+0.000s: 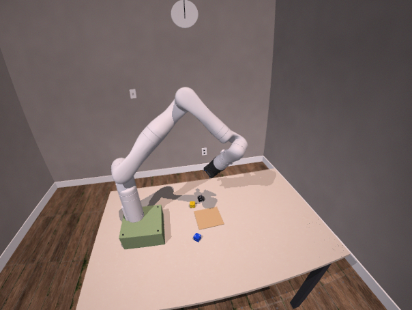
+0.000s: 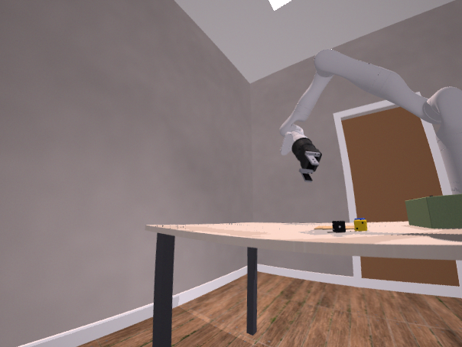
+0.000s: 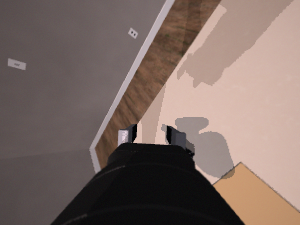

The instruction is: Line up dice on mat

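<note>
The blue die lies 320 mm to the right of my hand, 170 mm below it and 110 mm behind it. From my hand the other things lie so: yellow die (170 mm below, 110 mm behind, 80 mm to the right); tan mat (190 mm to the right, 180 mm below, 30 mm behind); black die (170 mm below, 60 mm behind, 30 mm to the right).
</note>
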